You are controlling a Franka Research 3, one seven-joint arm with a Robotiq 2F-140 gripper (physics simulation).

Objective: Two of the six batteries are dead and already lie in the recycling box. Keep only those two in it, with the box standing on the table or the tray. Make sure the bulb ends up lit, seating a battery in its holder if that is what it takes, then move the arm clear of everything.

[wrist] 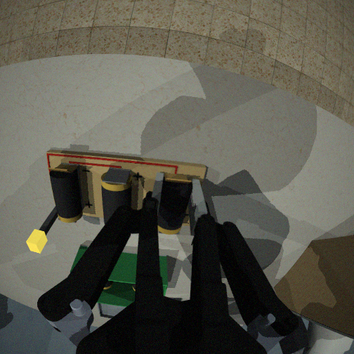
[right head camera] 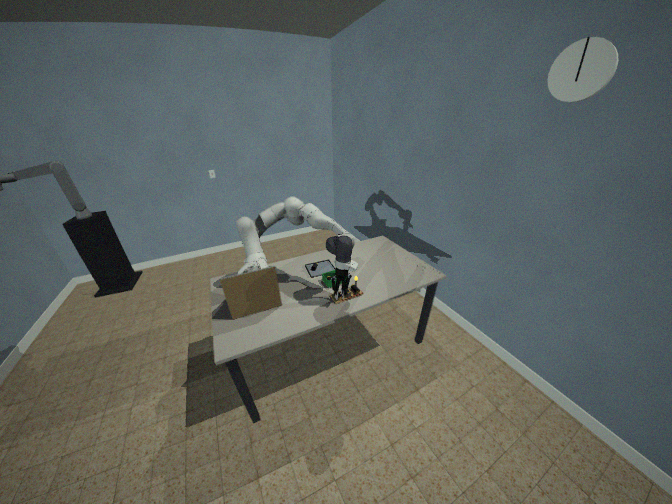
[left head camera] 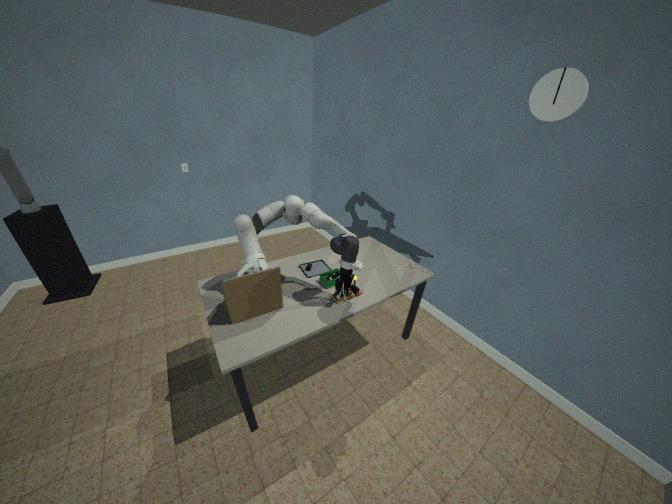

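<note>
The bulb [left head camera: 355, 277] [right head camera: 356, 278] [wrist: 36, 241] glows yellow beside the holder board [left head camera: 356, 296] [wrist: 199, 172]. Three black batteries with gold bands stand at the board in the wrist view: a left battery [wrist: 66, 195], a middle battery [wrist: 116, 197] and a right battery [wrist: 174, 205]. My gripper [left head camera: 343, 295] [right head camera: 339, 295] [wrist: 175, 186] is shut on the right battery, at the board. The green recycling box [left head camera: 327, 280] [right head camera: 327, 280] [wrist: 125, 265] stands on the table behind the board. Gold battery ends show inside it; the rest of its contents is hidden.
The tray [left head camera: 321, 266] [right head camera: 325, 266] lies behind the box with a dark battery [left head camera: 308, 266] [right head camera: 314, 266] on it. A brown panel [left head camera: 253, 295] [right head camera: 252, 292] [wrist: 320, 275] stands upright on the table [left head camera: 260, 336] [right head camera: 255, 333], between the arm's base and the table's front edge.
</note>
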